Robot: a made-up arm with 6 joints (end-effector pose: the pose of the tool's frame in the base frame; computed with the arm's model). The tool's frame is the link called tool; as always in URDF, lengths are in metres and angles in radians.
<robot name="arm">
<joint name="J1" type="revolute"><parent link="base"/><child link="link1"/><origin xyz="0.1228 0.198 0.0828"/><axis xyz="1 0 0"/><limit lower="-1.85" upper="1.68"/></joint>
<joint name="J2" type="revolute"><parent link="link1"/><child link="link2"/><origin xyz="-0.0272 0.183 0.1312"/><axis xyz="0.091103 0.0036 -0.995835"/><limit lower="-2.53" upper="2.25"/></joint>
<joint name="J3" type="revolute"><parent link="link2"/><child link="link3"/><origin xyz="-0.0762 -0.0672 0.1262"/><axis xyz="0 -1 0"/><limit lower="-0.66" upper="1.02"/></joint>
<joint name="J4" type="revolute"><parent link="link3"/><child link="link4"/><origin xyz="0.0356 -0.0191 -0.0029"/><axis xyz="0 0 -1"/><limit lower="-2.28" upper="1.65"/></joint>
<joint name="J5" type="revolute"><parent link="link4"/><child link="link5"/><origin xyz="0.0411 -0.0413 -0.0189"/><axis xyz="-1 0 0"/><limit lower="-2.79" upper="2.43"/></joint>
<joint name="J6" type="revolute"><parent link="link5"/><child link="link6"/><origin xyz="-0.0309 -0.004 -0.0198"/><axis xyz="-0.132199 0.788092 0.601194"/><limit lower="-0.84" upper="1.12"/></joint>
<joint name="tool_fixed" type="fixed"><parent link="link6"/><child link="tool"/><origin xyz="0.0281 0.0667 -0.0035" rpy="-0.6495 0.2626 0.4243"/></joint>
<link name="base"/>
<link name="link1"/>
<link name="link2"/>
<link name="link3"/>
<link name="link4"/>
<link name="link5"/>
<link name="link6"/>
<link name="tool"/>
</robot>
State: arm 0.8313 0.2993 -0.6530 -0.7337 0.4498 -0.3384
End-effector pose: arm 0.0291 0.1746 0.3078 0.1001 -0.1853 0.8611
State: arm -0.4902 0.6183 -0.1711 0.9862 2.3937 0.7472
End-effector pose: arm -0.1077 0.4245 0.2142 0.4120 -2.8213 0.5433
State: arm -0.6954 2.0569 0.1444 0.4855 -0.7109 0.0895
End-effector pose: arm 0.0063 0.5256 0.1494 -0.4650 -0.7732 -1.8432
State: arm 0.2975 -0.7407 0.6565 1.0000 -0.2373 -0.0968
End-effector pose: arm 0.1666 0.2206 0.3928 0.1949 -0.4651 -0.0052
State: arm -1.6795 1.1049 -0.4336 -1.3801 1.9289 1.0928
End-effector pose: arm -0.0097 0.3180 -0.0503 1.7749 -1.5348 0.5593
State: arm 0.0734 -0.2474 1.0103 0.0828 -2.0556 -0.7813
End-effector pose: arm 0.0952 0.1968 0.4259 1.6442 -0.7314 0.4413
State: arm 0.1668 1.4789 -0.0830 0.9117 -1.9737 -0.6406
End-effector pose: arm -0.0885 0.3568 0.3782 0.6850 -1.2745 -2.4916
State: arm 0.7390 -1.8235 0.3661 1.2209 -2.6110 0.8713
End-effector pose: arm 0.2122 0.0652 0.3735 -2.3798 1.4616 -1.0709
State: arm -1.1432 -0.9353 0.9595 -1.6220 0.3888 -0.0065
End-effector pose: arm 0.1259 0.4847 0.0410 0.9502 0.8132 -2.2559
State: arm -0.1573 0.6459 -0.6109 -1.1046 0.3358 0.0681
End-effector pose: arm 0.0008 0.4119 0.2286 -0.5927 0.2733 1.1297
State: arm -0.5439 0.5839 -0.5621 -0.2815 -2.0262 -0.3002
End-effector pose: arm 0.0468 0.3666 0.2467 1.0062 -0.1393 -0.4861
